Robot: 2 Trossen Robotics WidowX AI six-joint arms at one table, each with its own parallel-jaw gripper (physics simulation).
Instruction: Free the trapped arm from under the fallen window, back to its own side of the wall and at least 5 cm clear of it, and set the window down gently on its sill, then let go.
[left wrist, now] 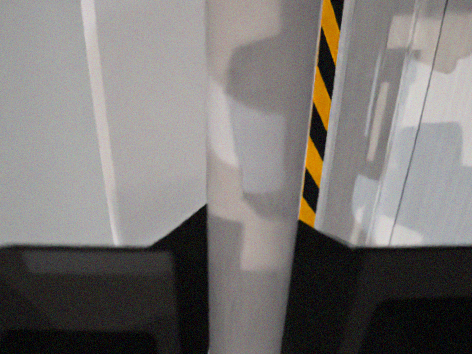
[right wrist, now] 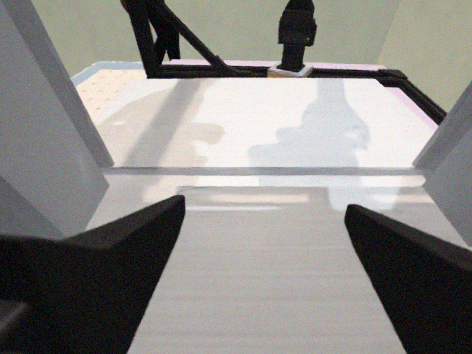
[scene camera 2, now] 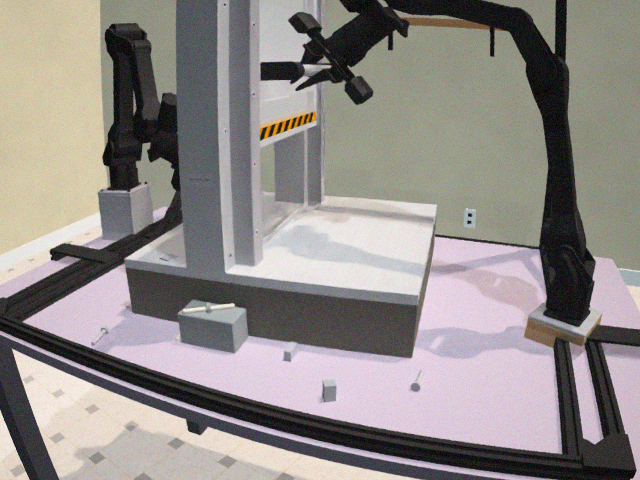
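Seen in the pictures: left gripper, between the fingertips: (scene camera 2: 293, 86); right gripper, between the fingertips: (right wrist: 264, 207); left arm's base, origin of its link: (right wrist: 291, 67) (scene camera 2: 567, 313); right arm's base, origin of its link: (scene camera 2: 124, 187).
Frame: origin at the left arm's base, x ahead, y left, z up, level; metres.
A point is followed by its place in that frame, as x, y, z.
Note:
The window (scene camera 2: 289, 98) {0.481, 0.150, 0.292} (left wrist: 155, 100) {0.503, 0.114, 0.342}, with a yellow-black striped lower edge, is raised inside the tall grey wall frame (scene camera 2: 204, 155), well above the sill (right wrist: 265, 171). My left gripper (scene camera 2: 310, 68) (left wrist: 238, 207) {0.474, 0.147, 0.312} is shut on the pale round bar of the window handle (left wrist: 250, 150) {0.457, 0.092, 0.349}, at the window's right side in the scene view. My right gripper (right wrist: 264, 207) {0.577, 0.187, 0.129} is open and empty. In its wrist view its fingertips show below the sill strip, between the two frame posts. In the scene view the right arm (scene camera 2: 124, 103) {0.909, 0.286, 0.288} stands left of the wall and its gripper is hidden behind the post.
The frame stands on a thick white-topped platform (scene camera 2: 361, 248). In front are a grey block (scene camera 2: 212, 328) with a pale rod on top, two small grey blocks (scene camera 2: 290, 351) {0.265, 0.338, -0.024} (scene camera 2: 329, 390) {0.161, 0.366, -0.021} and two bolts (scene camera 2: 99, 335) {0.493, 0.535, -0.031} (scene camera 2: 417, 381) {0.103, 0.266, -0.030}. Black rails (scene camera 2: 206, 392) {0.257, 0.480, -0.023} edge the table.

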